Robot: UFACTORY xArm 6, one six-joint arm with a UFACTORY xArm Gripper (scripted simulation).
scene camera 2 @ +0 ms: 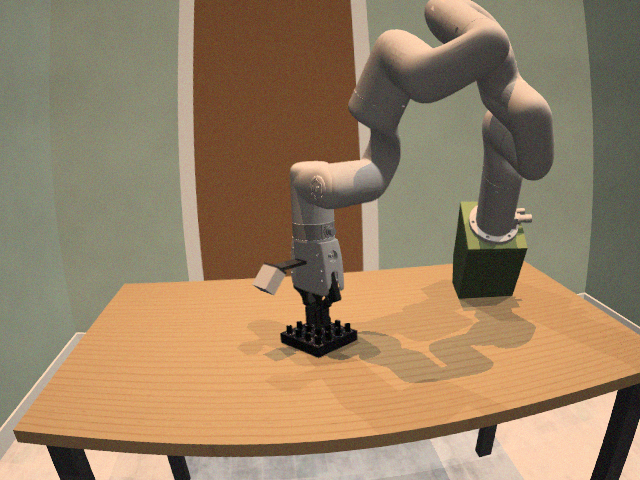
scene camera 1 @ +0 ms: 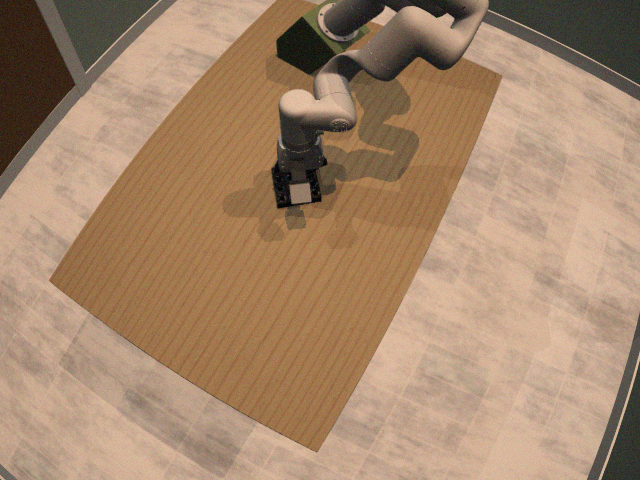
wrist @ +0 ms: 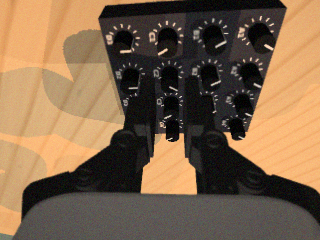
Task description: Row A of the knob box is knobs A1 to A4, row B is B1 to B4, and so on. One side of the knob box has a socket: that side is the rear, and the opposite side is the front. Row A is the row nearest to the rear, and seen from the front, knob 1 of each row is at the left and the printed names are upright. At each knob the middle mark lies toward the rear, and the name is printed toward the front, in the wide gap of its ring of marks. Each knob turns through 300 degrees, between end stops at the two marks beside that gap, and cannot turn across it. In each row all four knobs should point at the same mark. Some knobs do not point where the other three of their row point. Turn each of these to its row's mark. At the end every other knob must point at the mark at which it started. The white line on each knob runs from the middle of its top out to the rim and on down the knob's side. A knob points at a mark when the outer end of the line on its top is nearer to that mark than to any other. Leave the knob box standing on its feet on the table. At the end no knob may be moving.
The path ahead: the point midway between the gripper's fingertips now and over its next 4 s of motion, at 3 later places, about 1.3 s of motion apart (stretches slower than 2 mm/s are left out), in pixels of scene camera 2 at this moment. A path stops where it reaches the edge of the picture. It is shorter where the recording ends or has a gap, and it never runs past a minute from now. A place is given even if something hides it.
The gripper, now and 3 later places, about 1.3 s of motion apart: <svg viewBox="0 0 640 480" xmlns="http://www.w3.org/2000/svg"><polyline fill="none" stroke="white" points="317,325 317,312 316,306 317,318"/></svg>
